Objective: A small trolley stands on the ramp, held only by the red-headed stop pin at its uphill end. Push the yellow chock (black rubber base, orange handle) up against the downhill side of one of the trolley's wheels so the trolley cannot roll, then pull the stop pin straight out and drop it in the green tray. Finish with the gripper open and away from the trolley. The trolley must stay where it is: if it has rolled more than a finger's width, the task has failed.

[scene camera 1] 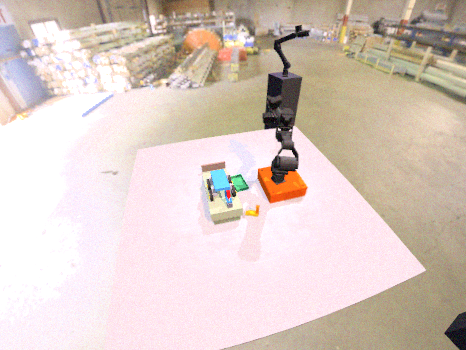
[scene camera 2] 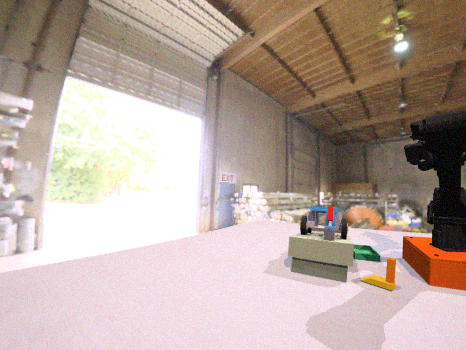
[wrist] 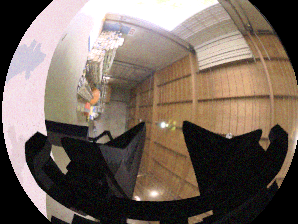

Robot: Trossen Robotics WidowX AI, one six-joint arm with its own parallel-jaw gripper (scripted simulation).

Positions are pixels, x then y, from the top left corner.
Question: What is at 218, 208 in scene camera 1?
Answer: A beige ramp.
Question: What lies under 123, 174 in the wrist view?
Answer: My gripper.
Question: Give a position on a beige ramp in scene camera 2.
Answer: At 312, 246
